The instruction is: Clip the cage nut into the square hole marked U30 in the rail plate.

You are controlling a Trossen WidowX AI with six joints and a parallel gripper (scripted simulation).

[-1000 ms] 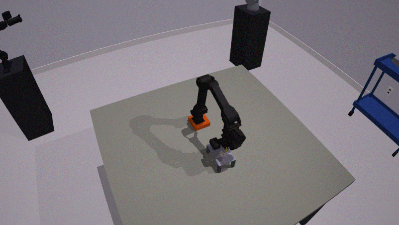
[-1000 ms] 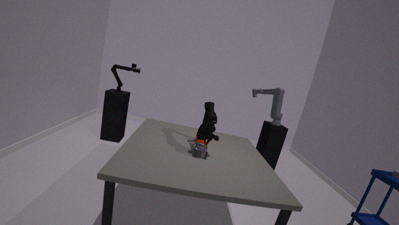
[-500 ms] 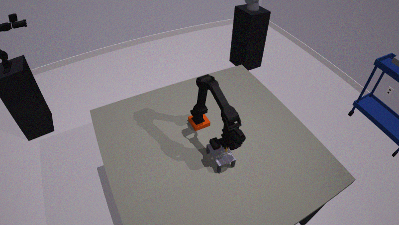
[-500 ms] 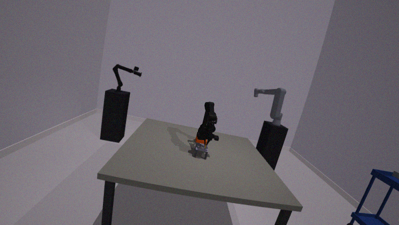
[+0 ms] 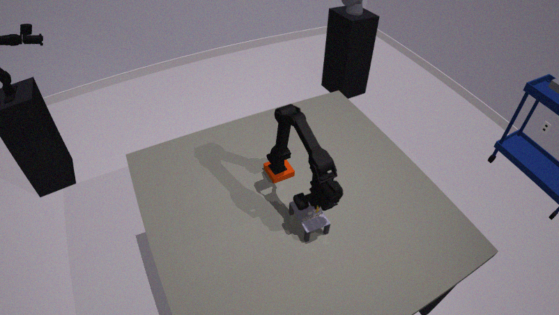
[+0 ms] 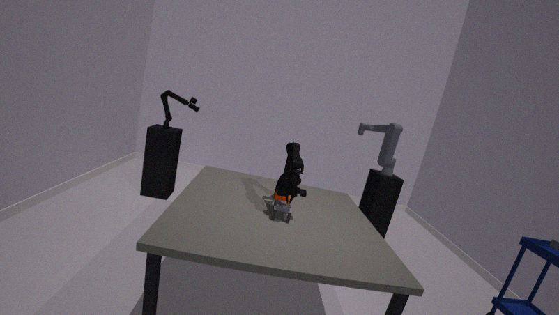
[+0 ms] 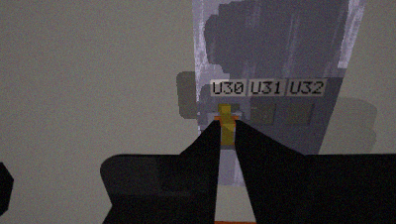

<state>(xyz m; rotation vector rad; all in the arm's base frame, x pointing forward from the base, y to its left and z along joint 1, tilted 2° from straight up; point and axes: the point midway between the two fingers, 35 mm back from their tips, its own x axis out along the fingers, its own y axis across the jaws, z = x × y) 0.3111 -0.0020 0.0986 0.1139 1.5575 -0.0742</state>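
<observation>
Now: gripper tip 1 cm above the cage nut.
</observation>
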